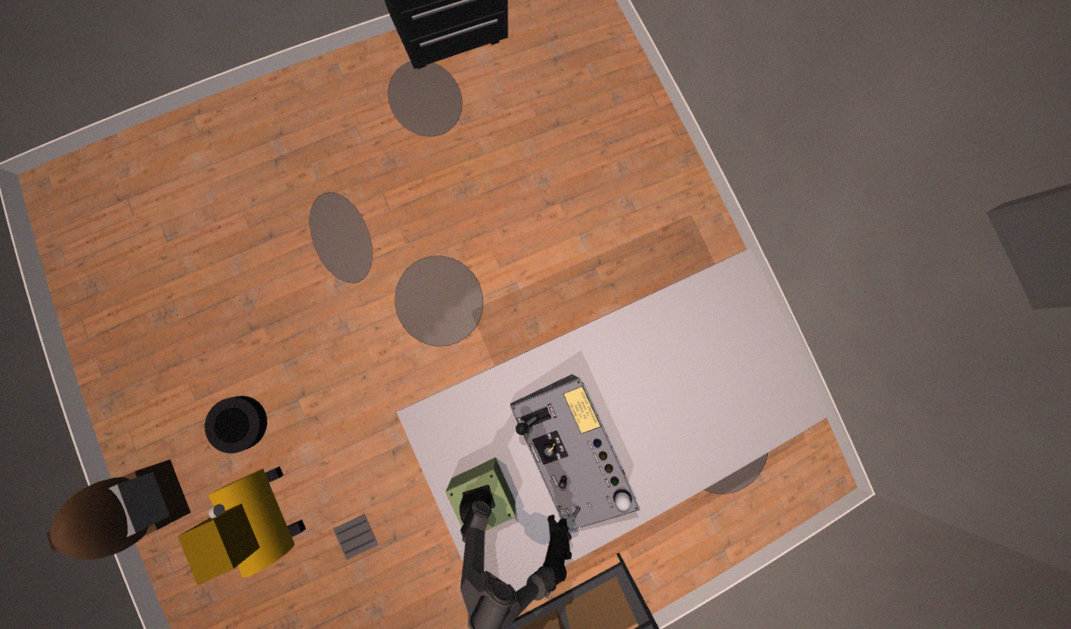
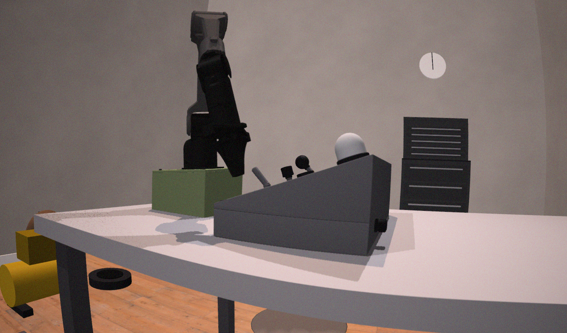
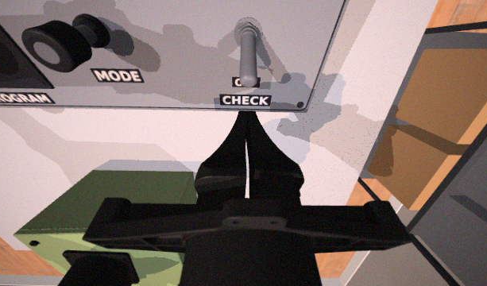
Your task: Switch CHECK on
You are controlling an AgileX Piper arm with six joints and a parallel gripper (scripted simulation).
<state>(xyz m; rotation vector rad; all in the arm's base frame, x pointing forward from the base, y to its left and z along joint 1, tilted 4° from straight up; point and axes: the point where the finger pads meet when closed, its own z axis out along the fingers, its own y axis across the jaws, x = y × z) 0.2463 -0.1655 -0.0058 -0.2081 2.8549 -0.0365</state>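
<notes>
Now: hand 50 mm short of the check toggle, 10 mm to the right of it and 10 mm above it. The rest, counted from my hand: program dial (250 mm to the left, 30 mm ahead, 10 mm below); then grey console (190 mm to the left, 60 mm ahead, 30 mm below); then mode knob (130 mm to the left, 40 mm ahead).
</notes>
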